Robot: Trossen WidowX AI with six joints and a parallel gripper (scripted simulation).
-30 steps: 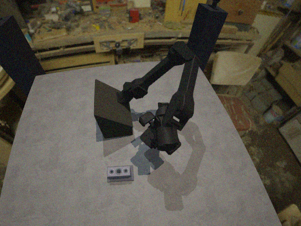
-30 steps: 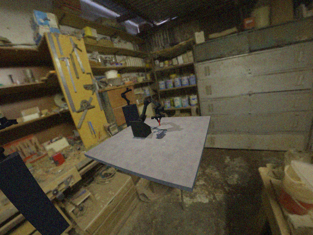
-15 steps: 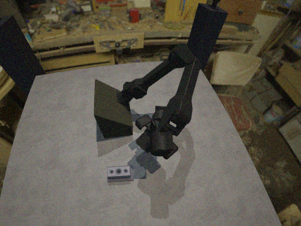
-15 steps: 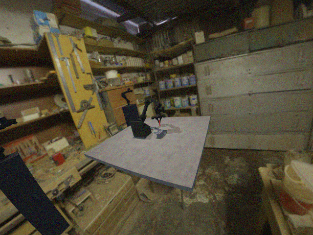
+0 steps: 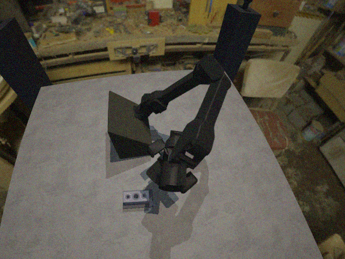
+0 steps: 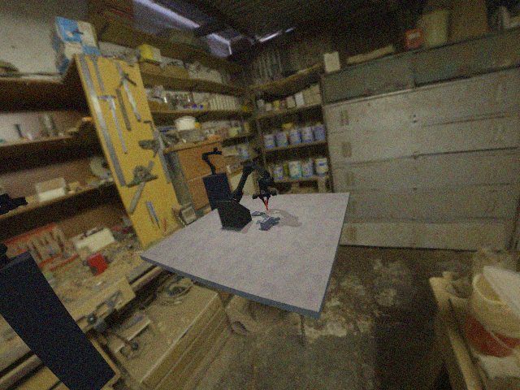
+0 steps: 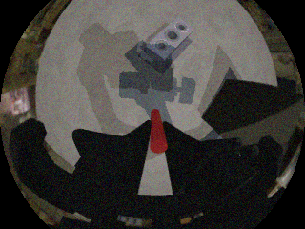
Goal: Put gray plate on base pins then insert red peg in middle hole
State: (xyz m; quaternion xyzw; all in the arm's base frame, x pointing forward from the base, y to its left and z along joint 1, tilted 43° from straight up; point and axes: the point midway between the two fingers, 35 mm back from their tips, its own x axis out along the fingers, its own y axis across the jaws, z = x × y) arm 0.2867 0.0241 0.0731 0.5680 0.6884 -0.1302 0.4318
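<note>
Now: gripper tip 13 cm to the left of the gray plate, 7 cm above it and 5 cm short of it. Round my gripper tip: base (13 cm to the right, 11 cm below, 5 cm ahead); then red peg (right at my gripper tip).
</note>
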